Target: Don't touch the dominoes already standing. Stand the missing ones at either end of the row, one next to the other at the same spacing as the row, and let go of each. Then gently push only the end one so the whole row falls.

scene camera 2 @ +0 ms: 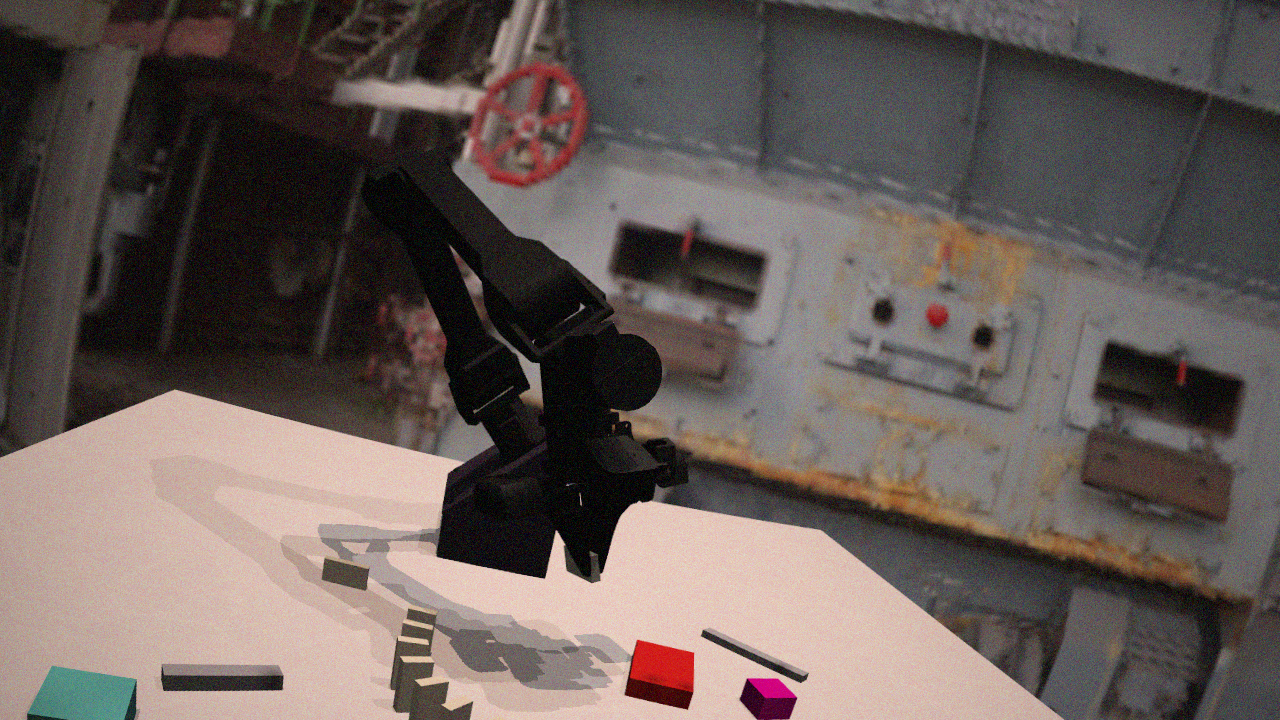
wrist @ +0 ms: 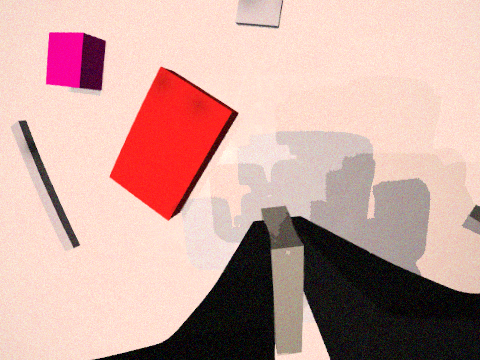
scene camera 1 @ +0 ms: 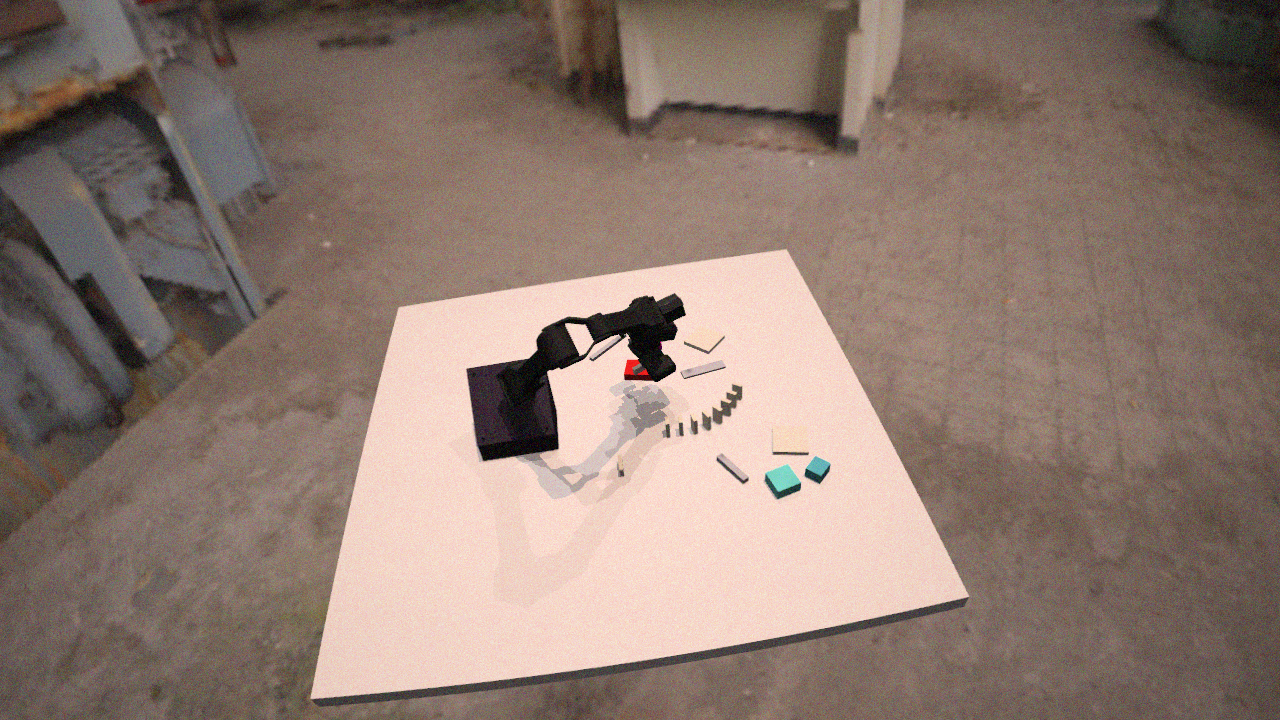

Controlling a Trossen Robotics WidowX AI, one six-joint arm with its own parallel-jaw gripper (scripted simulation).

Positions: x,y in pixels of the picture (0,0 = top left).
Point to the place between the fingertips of my gripper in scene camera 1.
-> At 648,364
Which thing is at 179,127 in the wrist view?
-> A red block.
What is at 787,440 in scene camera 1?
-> A beige tile.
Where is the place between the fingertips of my gripper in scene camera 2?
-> At 592,574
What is my gripper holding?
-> A grey domino.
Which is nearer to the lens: the grey domino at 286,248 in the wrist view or the magenta cube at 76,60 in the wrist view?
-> The grey domino.
